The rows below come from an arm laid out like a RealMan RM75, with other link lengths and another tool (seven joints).
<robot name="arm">
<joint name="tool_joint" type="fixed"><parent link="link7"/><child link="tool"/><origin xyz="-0.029 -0.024 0.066" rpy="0 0.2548 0.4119"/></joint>
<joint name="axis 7" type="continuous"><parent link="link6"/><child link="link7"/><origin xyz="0.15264 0 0" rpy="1.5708 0 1.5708"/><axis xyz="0 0 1"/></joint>
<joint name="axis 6" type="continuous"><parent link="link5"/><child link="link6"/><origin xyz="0 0 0" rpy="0 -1.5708 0"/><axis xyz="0 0 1"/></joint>
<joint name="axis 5" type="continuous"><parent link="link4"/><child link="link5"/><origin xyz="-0.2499 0 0" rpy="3.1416 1.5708 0"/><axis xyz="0 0 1"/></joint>
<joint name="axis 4" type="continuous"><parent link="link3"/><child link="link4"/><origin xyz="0 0 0" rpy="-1.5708 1.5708 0"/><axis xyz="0 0 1"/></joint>
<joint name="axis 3" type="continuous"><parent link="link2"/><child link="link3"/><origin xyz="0 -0.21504 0" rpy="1.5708 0 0"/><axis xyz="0 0 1"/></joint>
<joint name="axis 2" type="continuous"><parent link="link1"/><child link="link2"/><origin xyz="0 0 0" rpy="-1.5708 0 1.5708"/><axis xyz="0 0 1"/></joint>
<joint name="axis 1" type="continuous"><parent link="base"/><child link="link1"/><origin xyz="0 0 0.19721" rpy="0 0 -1.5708"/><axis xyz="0 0 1"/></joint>
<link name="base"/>
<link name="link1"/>
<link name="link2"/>
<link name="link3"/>
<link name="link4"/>
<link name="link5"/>
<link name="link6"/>
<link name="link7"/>
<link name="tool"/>
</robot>
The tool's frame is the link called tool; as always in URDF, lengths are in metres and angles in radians. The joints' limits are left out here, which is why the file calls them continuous.
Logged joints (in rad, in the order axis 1, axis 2, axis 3, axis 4, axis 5, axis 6, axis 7), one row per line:
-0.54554, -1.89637, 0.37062, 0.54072, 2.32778, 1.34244, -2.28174
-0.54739, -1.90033, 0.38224, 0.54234, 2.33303, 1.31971, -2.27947
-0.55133, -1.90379, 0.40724, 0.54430, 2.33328, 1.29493, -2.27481
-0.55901, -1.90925, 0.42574, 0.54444, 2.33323, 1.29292, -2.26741
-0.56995, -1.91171, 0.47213, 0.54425, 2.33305, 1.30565, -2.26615
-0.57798, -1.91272, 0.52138, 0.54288, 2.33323, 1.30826, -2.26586
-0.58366, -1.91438, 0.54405, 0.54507, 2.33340, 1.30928, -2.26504
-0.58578, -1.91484, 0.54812, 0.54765, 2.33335, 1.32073, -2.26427
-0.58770, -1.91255, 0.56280, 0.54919, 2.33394, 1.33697, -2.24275
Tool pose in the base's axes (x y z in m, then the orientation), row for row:
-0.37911, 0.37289, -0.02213, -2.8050, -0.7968, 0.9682
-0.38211, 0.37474, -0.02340, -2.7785, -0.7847, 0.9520
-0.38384, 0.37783, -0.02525, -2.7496, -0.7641, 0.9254
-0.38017, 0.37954, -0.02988, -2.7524, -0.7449, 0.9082
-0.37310, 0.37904, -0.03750, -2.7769, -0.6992, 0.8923
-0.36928, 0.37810, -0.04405, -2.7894, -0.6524, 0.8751
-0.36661, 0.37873, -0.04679, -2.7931, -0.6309, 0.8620
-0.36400, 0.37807, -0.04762, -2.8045, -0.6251, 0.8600
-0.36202, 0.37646, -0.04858, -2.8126, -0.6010, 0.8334
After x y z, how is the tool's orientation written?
As angles about the fixed x, y, z axes (roll, pitch, yaw), in radians.
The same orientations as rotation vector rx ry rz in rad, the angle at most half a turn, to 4 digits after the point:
-2.0397, -1.2660, -0.7027
-2.0394, -1.2555, -0.6774
-2.0505, -1.2355, -0.6465
-2.0789, -1.2207, -0.6361
-2.1424, -1.2076, -0.6118
-2.1968, -1.1935, -0.5765
-2.2235, -1.1814, -0.5604
-2.2383, -1.1793, -0.5628
-2.2794, -1.1524, -0.5514

